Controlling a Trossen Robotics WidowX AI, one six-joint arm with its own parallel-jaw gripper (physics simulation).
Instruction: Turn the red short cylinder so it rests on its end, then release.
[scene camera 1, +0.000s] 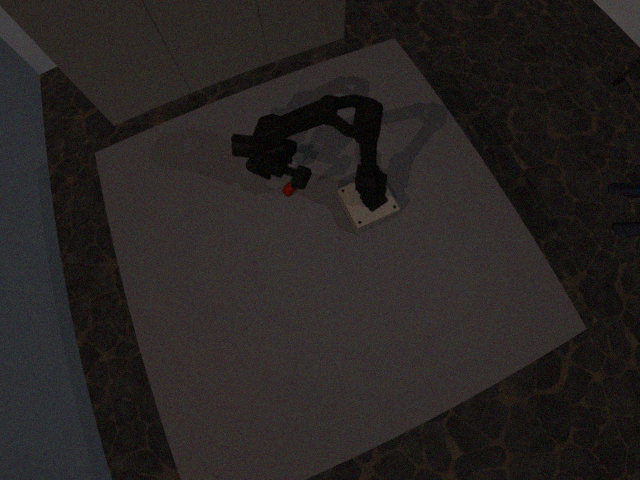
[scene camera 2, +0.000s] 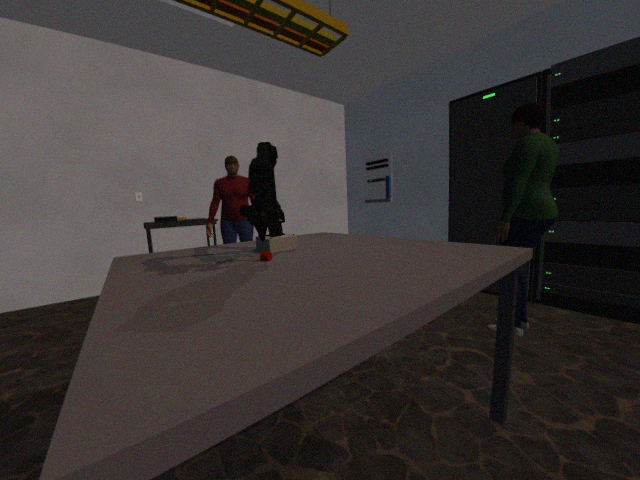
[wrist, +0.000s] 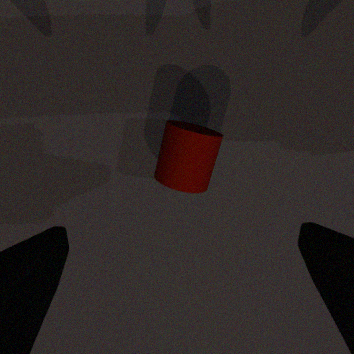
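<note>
Scene camera 1 shows my gripper (scene camera 1: 282, 183), and in scene camera 2 you'd find my gripper (scene camera 2: 267, 239) as well. The wrist view has my gripper (wrist: 185, 236) too, along with a red short cylinder (wrist: 188, 151).
</note>
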